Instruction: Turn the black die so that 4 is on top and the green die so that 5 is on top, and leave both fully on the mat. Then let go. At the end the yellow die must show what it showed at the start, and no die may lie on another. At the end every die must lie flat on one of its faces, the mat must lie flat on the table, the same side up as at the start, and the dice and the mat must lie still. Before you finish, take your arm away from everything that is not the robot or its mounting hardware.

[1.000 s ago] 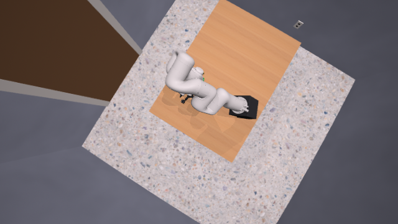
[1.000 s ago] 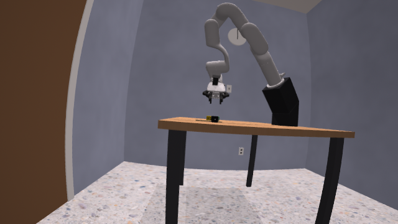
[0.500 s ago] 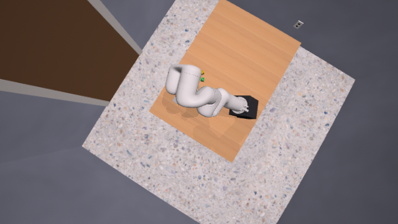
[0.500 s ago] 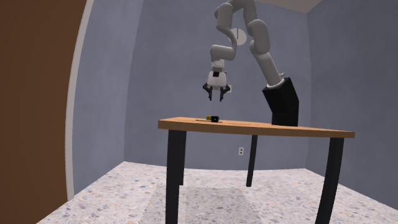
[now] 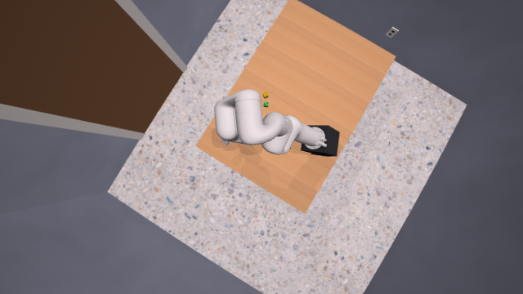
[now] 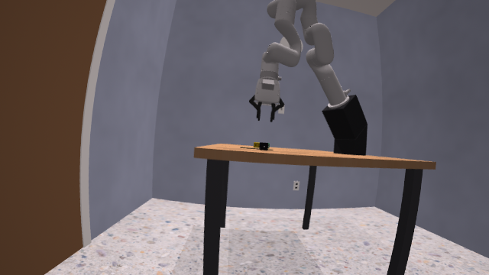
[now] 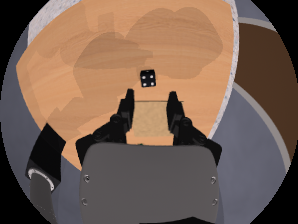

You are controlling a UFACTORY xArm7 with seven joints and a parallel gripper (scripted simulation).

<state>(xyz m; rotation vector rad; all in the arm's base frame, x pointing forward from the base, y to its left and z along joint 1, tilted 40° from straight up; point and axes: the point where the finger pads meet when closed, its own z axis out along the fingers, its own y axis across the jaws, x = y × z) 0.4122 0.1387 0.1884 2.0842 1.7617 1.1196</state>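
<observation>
The black die lies 12 cm below my hand and 1 cm to the right of it. From my hand the other things lie so: yellow die (33 cm to the right, 12 cm below, 2 cm behind); tan mat (15 cm to the right, 13 cm below, 1 cm ahead); green die (27 cm to the right, 12 cm below, 5 cm behind).
</observation>
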